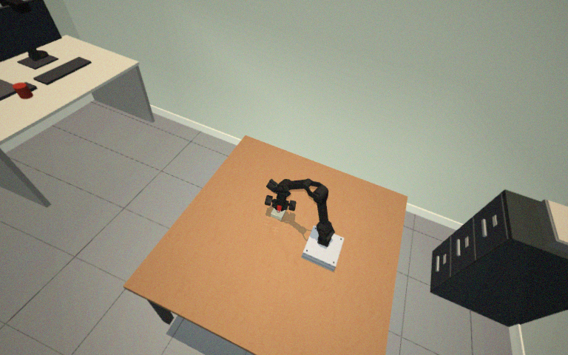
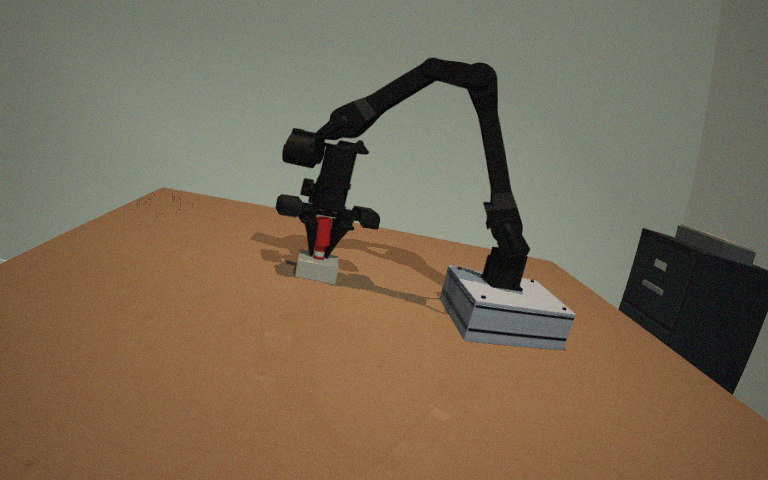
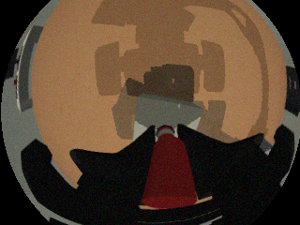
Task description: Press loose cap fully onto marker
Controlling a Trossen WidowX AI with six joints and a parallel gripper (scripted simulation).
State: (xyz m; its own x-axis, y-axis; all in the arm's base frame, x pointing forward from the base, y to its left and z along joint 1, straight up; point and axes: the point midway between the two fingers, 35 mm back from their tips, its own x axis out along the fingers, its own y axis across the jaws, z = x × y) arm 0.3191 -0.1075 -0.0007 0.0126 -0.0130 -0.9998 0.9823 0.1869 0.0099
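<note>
Now: the red cap 10 mm to the left of my gripper tip and 50 mm above it. From my gripper tip the other things lie so: holder block 10 mm to the left, 20 mm below.
</note>
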